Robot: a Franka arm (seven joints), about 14 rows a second.
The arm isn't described. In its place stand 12 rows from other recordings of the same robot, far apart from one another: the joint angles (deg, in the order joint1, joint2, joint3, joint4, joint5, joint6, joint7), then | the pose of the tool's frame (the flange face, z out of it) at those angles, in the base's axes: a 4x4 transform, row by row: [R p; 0 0 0 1], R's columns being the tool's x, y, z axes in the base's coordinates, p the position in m.
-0.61 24.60 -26.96 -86.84 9.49 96.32 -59.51 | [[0.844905, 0.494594, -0.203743, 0.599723], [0.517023, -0.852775, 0.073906, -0.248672], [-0.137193, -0.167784, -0.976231, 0.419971], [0, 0, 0, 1]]
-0.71 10.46 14.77 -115.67 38.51 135.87 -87.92 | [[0.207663, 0.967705, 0.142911, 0.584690], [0.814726, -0.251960, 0.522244, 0.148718], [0.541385, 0.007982, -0.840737, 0.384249], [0, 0, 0, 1]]
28.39 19.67 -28.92 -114.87 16.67 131.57 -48.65 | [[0.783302, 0.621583, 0.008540, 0.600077], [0.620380, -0.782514, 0.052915, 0.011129], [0.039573, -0.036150, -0.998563, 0.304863], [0, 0, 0, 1]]
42.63 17.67 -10.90 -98.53 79.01 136.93 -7.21 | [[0.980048, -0.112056, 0.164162, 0.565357], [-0.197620, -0.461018, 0.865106, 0.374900], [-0.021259, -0.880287, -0.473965, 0.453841], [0, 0, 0, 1]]
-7.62 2.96 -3.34 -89.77 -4.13 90.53 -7.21 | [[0.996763, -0.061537, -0.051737, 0.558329], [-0.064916, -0.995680, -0.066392, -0.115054], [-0.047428, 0.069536, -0.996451, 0.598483], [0, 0, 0, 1]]
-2.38 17.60 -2.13 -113.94 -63.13 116.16 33.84 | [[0.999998, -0.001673, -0.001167, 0.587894], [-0.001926, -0.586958, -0.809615, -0.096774], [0.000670, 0.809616, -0.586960, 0.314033], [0, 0, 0, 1]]
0.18 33.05 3.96 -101.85 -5.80 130.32 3.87 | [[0.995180, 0.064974, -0.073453, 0.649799], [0.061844, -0.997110, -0.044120, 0.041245], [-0.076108, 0.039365, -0.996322, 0.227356], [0, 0, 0, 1]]
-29.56 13.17 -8.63 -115.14 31.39 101.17 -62.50 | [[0.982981, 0.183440, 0.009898, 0.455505], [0.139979, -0.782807, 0.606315, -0.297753], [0.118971, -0.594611, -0.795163, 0.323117], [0, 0, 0, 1]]
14.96 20.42 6.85 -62.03 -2.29 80.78 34.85 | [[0.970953, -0.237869, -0.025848, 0.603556], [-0.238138, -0.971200, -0.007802, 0.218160], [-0.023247, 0.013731, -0.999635, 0.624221], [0, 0, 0, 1]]
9.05 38.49 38.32 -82.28 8.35 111.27 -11.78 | [[0.650721, 0.664629, -0.367192, 0.534880], [0.758597, -0.547978, 0.352493, 0.457602], [0.033064, -0.507925, -0.860767, 0.365646], [0, 0, 0, 1]]
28.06 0.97 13.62 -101.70 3.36 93.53 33.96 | [[0.978671, 0.129444, -0.159521, 0.407658], [0.121532, -0.990866, -0.058436, 0.369863], [-0.165628, 0.037803, -0.985463, 0.524659], [0, 0, 0, 1]]
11.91 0.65 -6.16 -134.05 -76.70 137.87 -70.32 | [[-0.487235, 0.728189, 0.482019, 0.512413], [0.411986, 0.678358, -0.608357, 0.045236], [-0.769980, -0.097828, -0.630523, 0.338218], [0, 0, 0, 1]]
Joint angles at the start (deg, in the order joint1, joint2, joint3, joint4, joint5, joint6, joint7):
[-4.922, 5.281, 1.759, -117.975, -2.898, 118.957, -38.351]
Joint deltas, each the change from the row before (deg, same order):
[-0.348, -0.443, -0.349, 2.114, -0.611, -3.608, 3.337]
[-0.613, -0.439, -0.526, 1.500, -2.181, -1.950, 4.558]
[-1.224, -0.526, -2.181, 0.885, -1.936, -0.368, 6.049]
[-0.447, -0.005, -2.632, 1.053, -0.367, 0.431, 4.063]
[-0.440, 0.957, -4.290, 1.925, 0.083, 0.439, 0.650]
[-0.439, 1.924, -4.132, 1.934, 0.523, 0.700, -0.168]
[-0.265, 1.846, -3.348, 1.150, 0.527, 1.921, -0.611]
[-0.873, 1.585, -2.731, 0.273, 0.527, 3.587, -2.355]
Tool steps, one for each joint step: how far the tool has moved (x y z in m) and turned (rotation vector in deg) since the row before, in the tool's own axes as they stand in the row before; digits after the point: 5 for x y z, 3 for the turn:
[-0.00523, 0.00665, -0.01565, 0.175, -1.227, 3.880]
[-0.00842, 0.01174, -0.01298, -1.625, -1.160, 4.933]
[-0.02009, 0.03019, -0.00873, -1.825, -0.184, 8.817]
[-0.01192, 0.02906, -0.00569, -0.758, 0.872, 7.104]
[-0.01278, 0.04553, -0.00131, -0.468, 0.666, 5.490]
[-0.00845, 0.04367, 0.00749, -0.222, 0.074, 4.543]
[-0.00436, 0.03427, 0.00986, -0.628, 0.657, 3.043]
[-0.00541, 0.03380, 0.01192, -1.136, 1.598, 1.207]

